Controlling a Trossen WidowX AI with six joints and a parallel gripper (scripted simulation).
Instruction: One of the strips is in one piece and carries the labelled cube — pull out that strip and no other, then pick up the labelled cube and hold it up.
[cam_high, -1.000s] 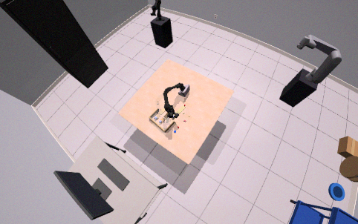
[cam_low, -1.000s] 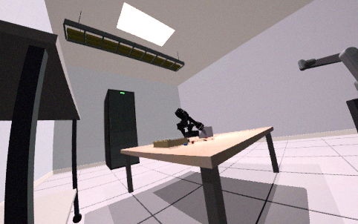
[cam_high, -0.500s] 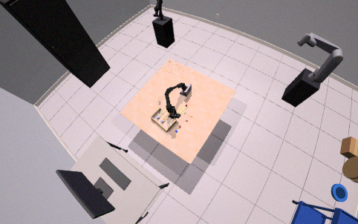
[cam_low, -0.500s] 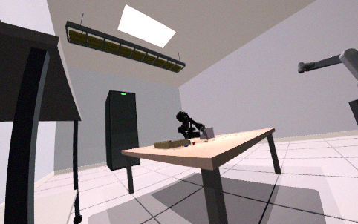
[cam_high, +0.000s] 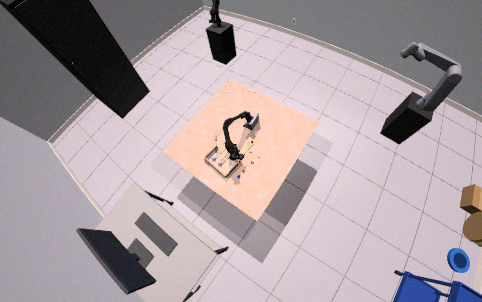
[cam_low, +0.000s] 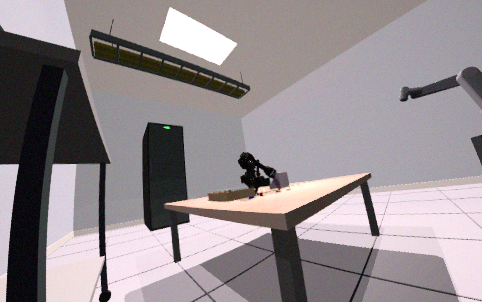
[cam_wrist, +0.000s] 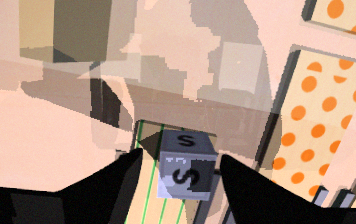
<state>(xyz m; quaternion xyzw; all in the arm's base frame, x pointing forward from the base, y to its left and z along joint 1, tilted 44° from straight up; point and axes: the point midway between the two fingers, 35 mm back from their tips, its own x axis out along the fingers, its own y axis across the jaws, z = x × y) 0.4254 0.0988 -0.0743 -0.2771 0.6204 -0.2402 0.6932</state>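
Right now my gripper tip is 13 cm past the tan block, 8 cm to the right of it and 1 cm above it. Also, from my gripper tip: pink block 17 cm to the left, 5 cm behind, 1 cm below.
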